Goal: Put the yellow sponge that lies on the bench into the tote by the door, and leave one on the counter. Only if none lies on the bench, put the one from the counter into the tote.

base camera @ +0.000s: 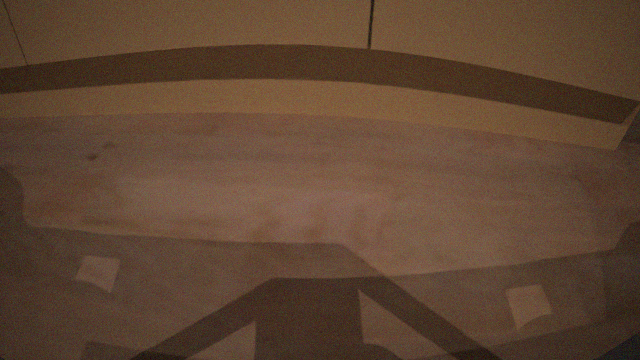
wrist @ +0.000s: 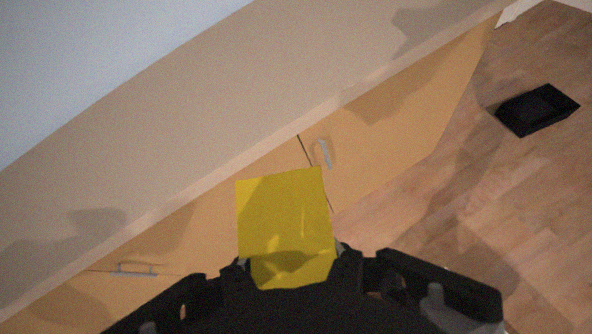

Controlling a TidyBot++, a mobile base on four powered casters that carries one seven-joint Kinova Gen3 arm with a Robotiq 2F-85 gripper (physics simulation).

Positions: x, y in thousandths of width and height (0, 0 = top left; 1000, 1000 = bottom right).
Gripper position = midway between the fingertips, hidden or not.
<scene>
In view: my gripper (wrist: 494, 765), a yellow sponge (wrist: 479, 675), a black tote (wrist: 911, 325) and a tan counter cabinet (wrist: 231, 576).
</scene>
